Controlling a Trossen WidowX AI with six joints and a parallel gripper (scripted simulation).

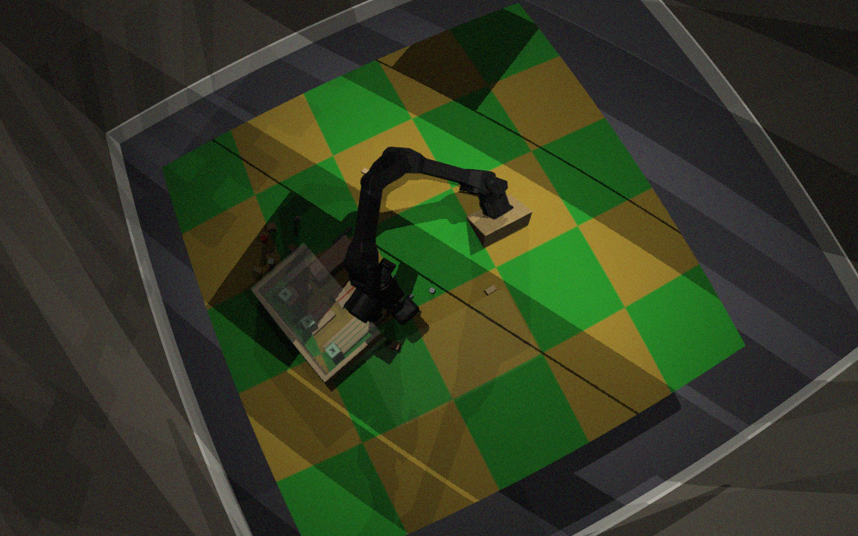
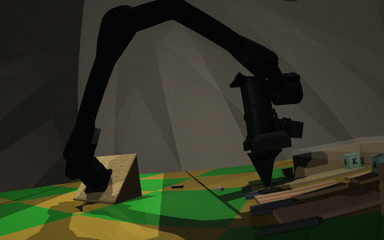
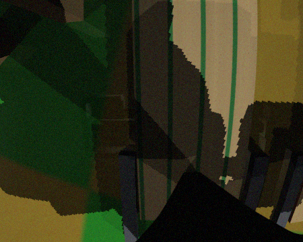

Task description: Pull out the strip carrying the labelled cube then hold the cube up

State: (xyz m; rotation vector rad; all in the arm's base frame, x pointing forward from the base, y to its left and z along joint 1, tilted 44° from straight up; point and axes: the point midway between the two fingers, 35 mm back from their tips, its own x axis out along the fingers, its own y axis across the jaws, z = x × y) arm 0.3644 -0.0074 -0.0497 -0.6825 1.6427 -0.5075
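My gripper tip is now 100 mm past the grey disc and 40 mm to the right of it.
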